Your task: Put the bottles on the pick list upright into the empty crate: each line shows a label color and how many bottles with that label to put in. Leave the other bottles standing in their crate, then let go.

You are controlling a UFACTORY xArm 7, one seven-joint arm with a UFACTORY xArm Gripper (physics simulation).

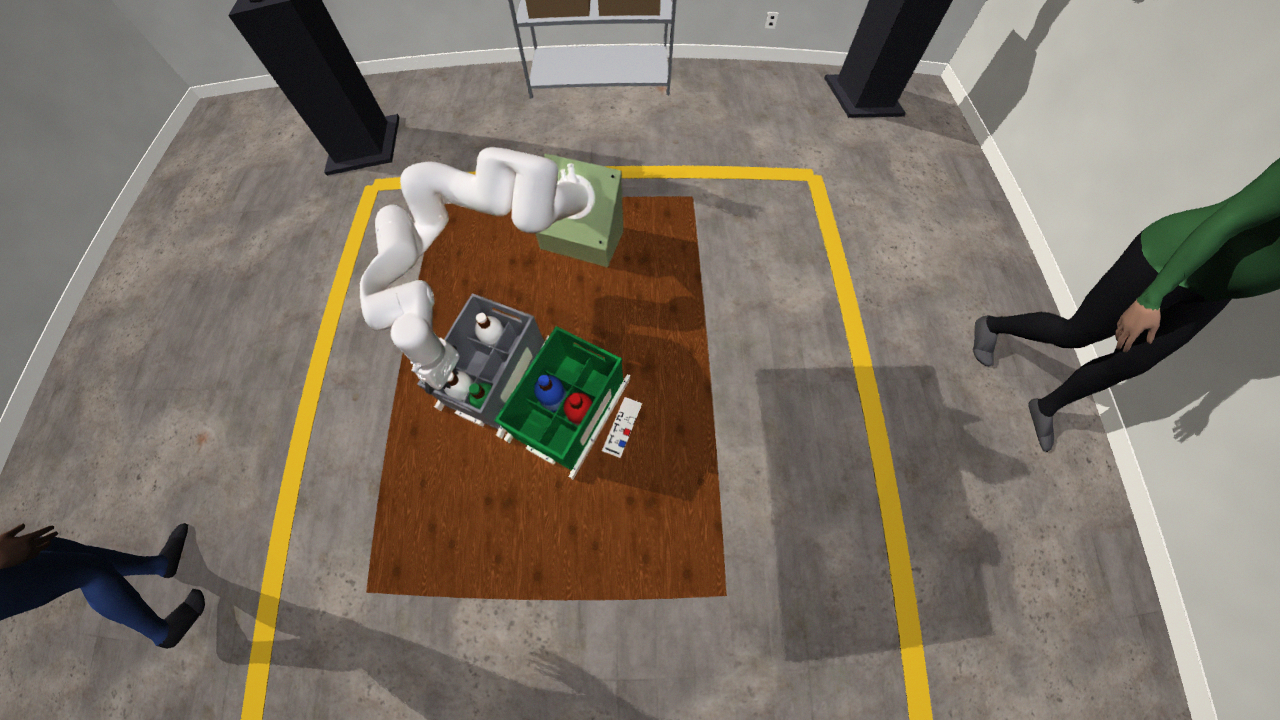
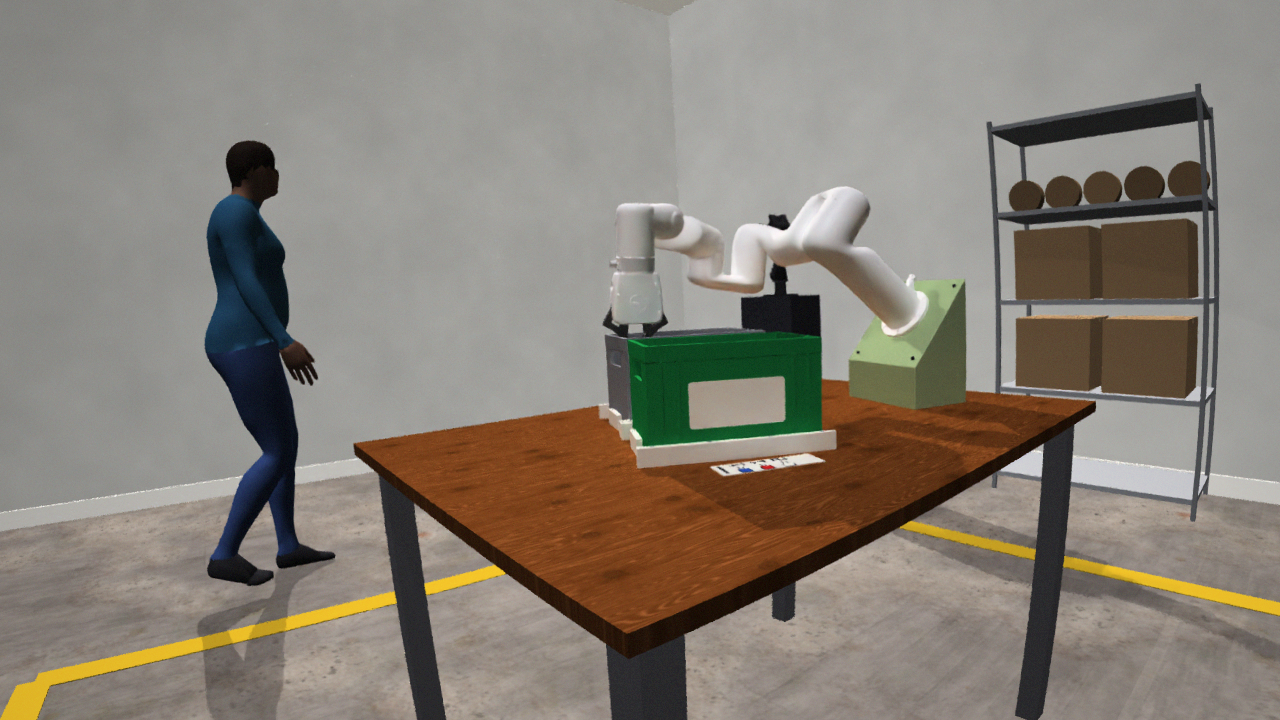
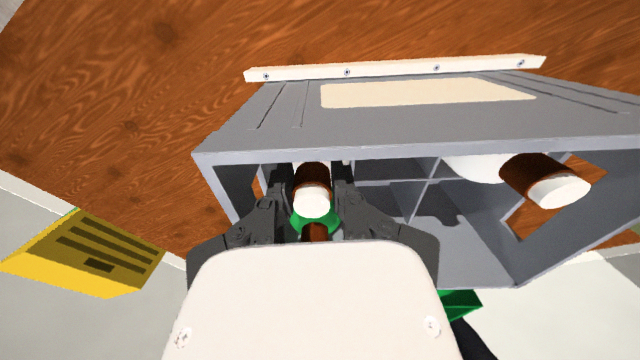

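Pixels of known places: gripper, between the fingertips: (image 1: pixel 449 378) (image 3: pixel 311 164); arm's base, origin of its link: (image 1: pixel 574 196) (image 2: pixel 906 315).
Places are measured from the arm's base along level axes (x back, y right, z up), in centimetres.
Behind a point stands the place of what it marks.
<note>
My gripper (image 1: pixel 447 381) {y 38.1, x -47.9, z -5.9 cm} (image 2: pixel 636 333) {y 38.1, x -47.9, z -5.9 cm} (image 3: pixel 311 164) {y 38.1, x -47.9, z -5.9 cm} points down into the grey crate (image 1: pixel 521 344) {y 18.2, x -43.0, z -2.8 cm} (image 2: pixel 617 380) {y 35.8, x -55.3, z -9.6 cm} (image 3: pixel 400 146) {y 39.3, x -41.9, z -1.2 cm}. It is shut on the neck of a white bottle (image 1: pixel 459 387) {y 35.6, x -50.4, z -6.5 cm} (image 3: pixel 311 200) {y 37.7, x -48.1, z -2.4 cm}, in a corner compartment. A green bottle (image 1: pixel 477 392) {y 29.7, x -54.0, z -2.6 cm} (image 3: pixel 314 221) {y 31.8, x -52.0, z -6.0 cm} stands next to it. Another white bottle (image 1: pixel 489 330) {y 27.2, x -35.7, z -6.4 cm} (image 3: pixel 477 167) {y 29.1, x -36.2, z -6.7 cm} stands at the crate's other end. The green crate (image 1: pixel 528 428) {y 21.2, x -60.4, z -17.9 cm} (image 2: pixel 662 394) {y 9.3, x -71.5, z -8.2 cm} holds a blue bottle (image 1: pixel 548 391) {y 13.1, x -55.3, z -6.0 cm} and a red bottle (image 1: pixel 577 408) {y 6.4, x -60.9, z -5.3 cm}, both upright. The pick list (image 1: pixel 631 410) {y -6.7, x -59.7, z -18.5 cm} (image 2: pixel 729 470) {y -0.9, x -69.5, z -18.5 cm} shows blue and red marks; its counts are too small to read.
The two crates stand side by side on the wooden table (image 1: pixel 537 537) {y 21.8, x -88.5, z -18.7 cm} (image 2: pixel 572 537) {y -3.0, x -99.5, z -18.7 cm}, with white strips along their bases. The green crate's walls and dividers are close to the grey crate. The arm's green base block (image 1: pixel 586 237) {y -1.7, x -8.7, z -8.2 cm} (image 2: pixel 895 385) {y -1.3, x -10.1, z -14.3 cm} is at the table's back.
</note>
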